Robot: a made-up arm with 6 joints. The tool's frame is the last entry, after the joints.
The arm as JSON. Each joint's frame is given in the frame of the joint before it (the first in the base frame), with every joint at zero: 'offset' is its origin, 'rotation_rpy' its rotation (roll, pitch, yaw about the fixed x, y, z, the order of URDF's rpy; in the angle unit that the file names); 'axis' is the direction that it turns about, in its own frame. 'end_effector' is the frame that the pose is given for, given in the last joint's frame.
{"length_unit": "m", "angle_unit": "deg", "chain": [
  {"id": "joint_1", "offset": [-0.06, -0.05, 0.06], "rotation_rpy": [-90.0, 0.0, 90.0], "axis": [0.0, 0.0, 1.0]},
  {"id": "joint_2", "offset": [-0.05, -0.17, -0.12], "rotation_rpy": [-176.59, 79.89, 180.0], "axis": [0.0, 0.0, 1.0]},
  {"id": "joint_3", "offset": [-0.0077, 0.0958, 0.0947], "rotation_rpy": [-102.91, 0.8, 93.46], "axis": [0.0, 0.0, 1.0]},
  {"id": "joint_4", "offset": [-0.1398, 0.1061, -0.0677], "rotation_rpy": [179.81, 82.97, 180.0], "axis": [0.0, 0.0, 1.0]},
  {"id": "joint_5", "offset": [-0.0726, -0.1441, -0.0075], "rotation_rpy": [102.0, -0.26, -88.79], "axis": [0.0, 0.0, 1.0]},
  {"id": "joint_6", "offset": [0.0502, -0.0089, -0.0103], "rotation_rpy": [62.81, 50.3, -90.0], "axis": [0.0, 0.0, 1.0]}
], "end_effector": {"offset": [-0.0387, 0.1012, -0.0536], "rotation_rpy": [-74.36, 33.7, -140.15]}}
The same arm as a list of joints. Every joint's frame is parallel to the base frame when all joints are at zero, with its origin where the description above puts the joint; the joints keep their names.
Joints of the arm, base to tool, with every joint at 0 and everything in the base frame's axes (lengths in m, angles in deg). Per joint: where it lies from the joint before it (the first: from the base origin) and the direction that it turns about. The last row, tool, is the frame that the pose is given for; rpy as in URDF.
joint_1: axis -x origin -0.0600 -0.0500 0.0600
joint_2: axis 0.175206 0.982732 0.059502 origin 0.1200 -0.0500 0.1700
joint_3: axis -0.997447 -0.052402 0.048502 origin 0.0100 0.1000 -0.0900
joint_4: axis 0.071198 0.057999 -0.995775 origin 0.0800 -0.1100 0.1300
joint_5: axis -0.990098 -0.0348 0.136 origin -0.0800 0.1400 0.0100
joint_6: axis -0.215807 -0.914729 0.341611 origin 0.0100 0.0501 0.0100
tool: origin -0.0700 0.0901 0.0400 rpy 155.72 70.24 119.48

